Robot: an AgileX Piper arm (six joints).
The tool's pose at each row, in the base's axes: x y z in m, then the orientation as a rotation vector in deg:
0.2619, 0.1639, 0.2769, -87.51, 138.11, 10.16
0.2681, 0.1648, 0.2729, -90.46, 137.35, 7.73
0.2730, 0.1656, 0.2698, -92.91, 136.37, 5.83
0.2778, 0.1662, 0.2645, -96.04, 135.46, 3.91
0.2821, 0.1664, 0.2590, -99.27, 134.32, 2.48
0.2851, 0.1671, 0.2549, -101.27, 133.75, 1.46
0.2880, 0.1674, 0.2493, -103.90, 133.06, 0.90
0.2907, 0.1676, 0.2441, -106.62, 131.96, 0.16
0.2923, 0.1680, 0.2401, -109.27, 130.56, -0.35
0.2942, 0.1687, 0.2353, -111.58, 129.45, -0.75
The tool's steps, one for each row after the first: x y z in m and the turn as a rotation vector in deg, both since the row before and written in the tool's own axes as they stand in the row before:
-0.0021, -0.0050, 0.0051, 0.68, 1.57, -2.17
-0.0017, -0.0039, 0.0040, 0.59, 1.06, -1.92
-0.0009, -0.0037, 0.0061, 0.27, 1.47, -2.24
-0.0003, -0.0034, 0.0061, 0.00, 1.22, -2.33
-0.0007, -0.0022, 0.0046, -0.01, 0.93, -1.38
0.0000, -0.0020, 0.0060, -0.48, 0.97, -1.72
0.0000, -0.0020, 0.0055, -0.27, 0.85, -1.93
-0.0001, -0.0010, 0.0042, -0.25, 0.57, -1.99
-0.0004, -0.0012, 0.0051, -0.32, 0.58, -1.68

